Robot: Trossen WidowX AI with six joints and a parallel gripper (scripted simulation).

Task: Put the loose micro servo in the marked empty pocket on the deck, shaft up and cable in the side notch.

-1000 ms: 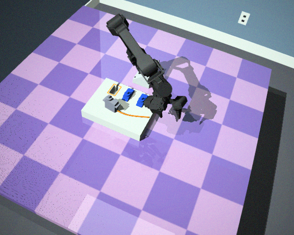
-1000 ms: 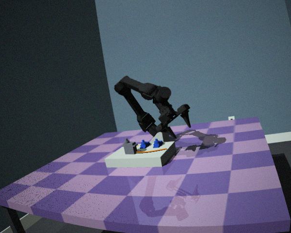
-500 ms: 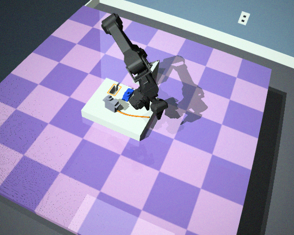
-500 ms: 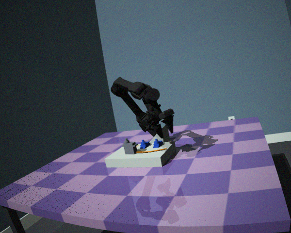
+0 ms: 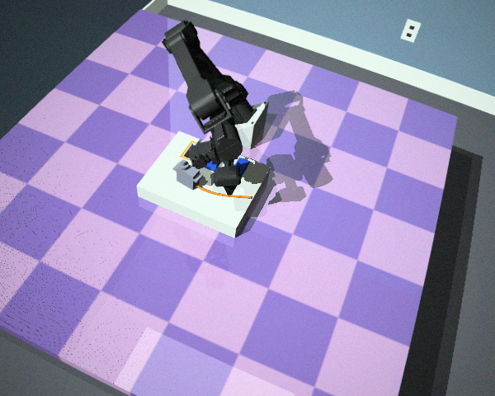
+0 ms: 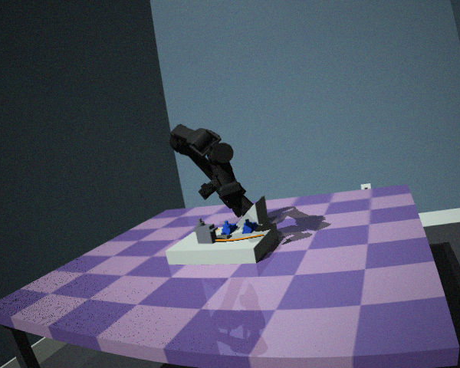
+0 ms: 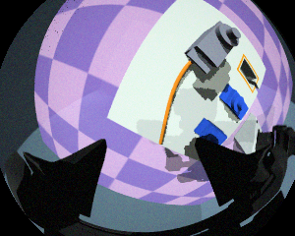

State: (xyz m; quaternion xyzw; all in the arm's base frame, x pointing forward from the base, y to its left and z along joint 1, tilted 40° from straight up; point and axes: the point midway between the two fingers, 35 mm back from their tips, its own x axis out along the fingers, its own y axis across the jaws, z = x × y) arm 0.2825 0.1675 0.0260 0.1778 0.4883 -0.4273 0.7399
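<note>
The white deck is 100 mm below my gripper tip and 90 mm to the right of it.
</note>
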